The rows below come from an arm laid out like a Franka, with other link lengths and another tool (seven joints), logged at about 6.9 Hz.
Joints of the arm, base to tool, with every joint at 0 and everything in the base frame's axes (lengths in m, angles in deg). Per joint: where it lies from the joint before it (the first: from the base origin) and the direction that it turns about. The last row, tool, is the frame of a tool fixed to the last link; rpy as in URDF.
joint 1: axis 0 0 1 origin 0 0 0.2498
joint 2: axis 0 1 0 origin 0 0 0
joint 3: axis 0 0 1 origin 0 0 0.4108
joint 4: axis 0 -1 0 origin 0.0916 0 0
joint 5: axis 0 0 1 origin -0.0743 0 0.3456
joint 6: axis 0 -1 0 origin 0 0 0
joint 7: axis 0 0 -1 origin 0.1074 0 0
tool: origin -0.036 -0.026 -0.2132 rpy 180 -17.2 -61
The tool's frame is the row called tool.
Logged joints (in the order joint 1, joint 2, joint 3, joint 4, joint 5, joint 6, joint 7), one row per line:
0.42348, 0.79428, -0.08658, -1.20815, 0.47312, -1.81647, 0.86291
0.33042, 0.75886, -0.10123, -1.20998, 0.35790, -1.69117, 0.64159
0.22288, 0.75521, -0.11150, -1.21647, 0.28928, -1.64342, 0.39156
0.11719, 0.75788, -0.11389, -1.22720, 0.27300, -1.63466, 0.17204
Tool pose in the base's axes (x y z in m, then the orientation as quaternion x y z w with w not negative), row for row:
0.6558, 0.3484, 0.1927, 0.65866, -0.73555, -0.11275, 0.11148
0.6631, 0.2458, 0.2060, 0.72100, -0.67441, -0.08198, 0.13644
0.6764, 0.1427, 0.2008, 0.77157, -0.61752, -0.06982, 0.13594
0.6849, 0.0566, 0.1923, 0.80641, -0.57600, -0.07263, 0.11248
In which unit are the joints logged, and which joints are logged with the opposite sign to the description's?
The joints are logged in radians. Opposite sign: joint 6.
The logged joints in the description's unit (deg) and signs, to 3 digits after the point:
24.264, 45.509, -4.961, -69.222, 27.108, 104.076, 49.441
18.932, 43.479, -5.800, -69.327, 20.506, 96.897, 36.760
12.770, 43.270, -6.388, -69.699, 16.575, 94.161, 22.435
6.714, 43.423, -6.525, -70.313, 15.642, 93.659, 9.857

